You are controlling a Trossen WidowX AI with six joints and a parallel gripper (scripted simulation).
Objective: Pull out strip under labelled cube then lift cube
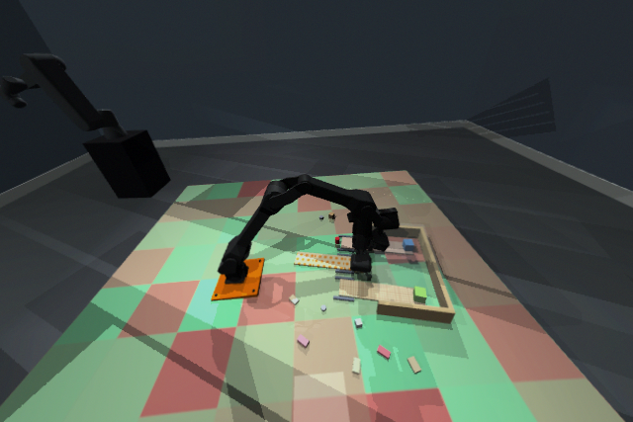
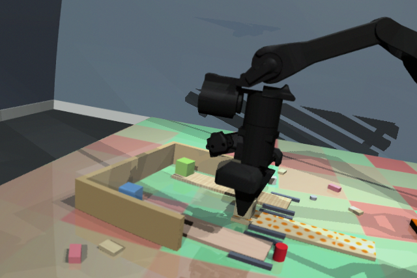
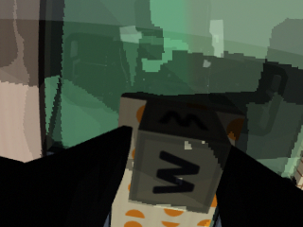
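Right now the red cylinder is 7 cm behind my gripper tip and 11 cm to the left of it. The rest, counted from my gripper tip: labelled cube (1 cm above).
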